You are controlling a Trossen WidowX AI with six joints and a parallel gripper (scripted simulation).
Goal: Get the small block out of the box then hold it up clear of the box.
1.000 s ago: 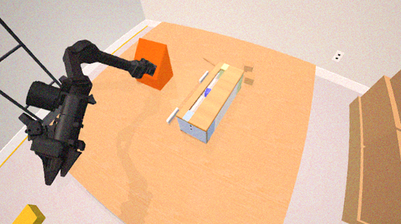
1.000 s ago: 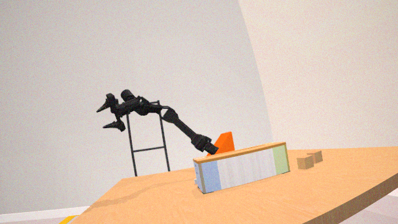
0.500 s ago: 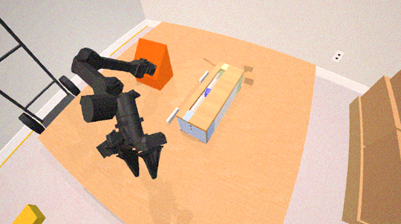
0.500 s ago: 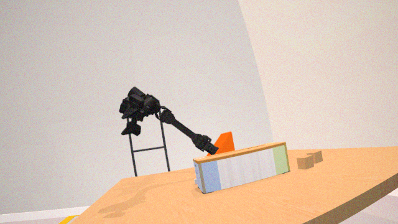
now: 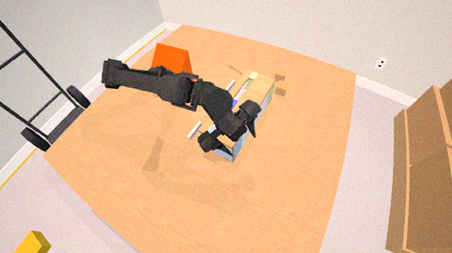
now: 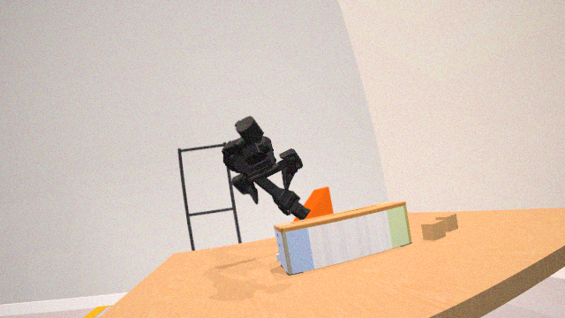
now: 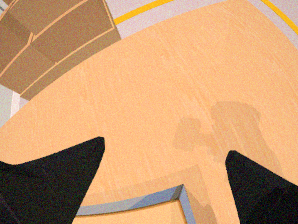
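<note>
Now: the blue block 200 mm to the left of my gripper tip, 160 mm behind it and 130 mm below it. From my gripper tip the other things lie so: long wooden box: 200 mm to the left, 170 mm behind, 150 mm below.
</note>
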